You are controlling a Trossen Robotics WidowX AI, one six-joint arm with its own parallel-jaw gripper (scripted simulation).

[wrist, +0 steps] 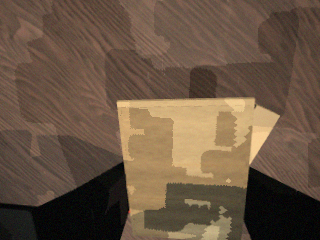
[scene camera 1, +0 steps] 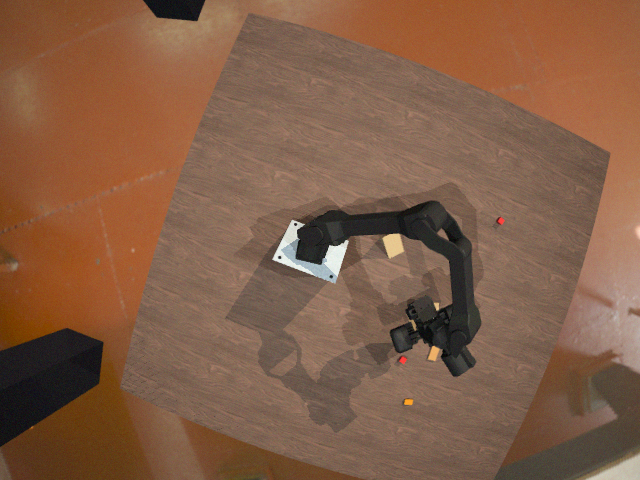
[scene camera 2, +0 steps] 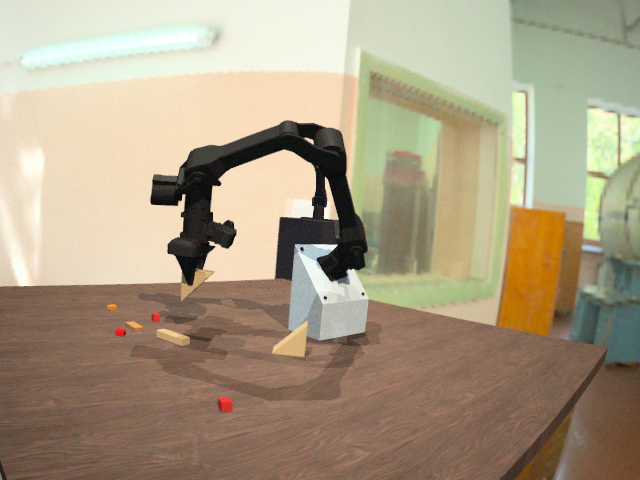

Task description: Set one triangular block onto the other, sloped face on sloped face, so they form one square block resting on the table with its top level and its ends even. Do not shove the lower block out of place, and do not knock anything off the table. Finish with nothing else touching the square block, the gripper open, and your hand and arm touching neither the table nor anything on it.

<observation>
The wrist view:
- my gripper: 184,168
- tan triangular block: 186,161, held by my gripper
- long tan bar: 264,119
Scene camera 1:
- my gripper: 418,323
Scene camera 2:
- my gripper: 194,282
</observation>
